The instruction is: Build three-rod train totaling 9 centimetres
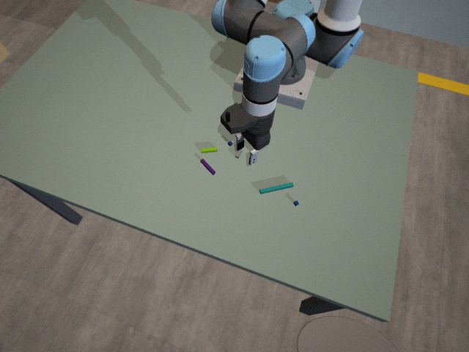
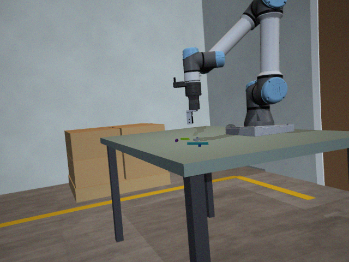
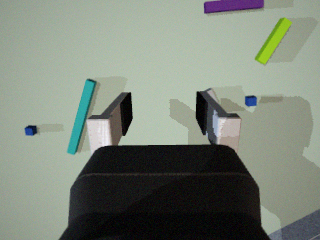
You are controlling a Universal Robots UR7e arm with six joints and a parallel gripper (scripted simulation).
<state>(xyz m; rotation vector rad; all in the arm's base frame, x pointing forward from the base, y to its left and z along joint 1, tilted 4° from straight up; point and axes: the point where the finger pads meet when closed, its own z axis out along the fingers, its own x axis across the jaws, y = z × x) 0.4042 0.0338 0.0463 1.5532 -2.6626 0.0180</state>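
My gripper is now 40 mm past the grey rod, 40 mm to the left of it and 100 mm above it. From my hand the other things lie so: lime rod 20 mm behind, 130 mm to the right, 100 mm below; purple rod 40 mm ahead, 110 mm to the right, 100 mm below; turquoise rod 20 mm ahead, 110 mm to the left, 100 mm below.
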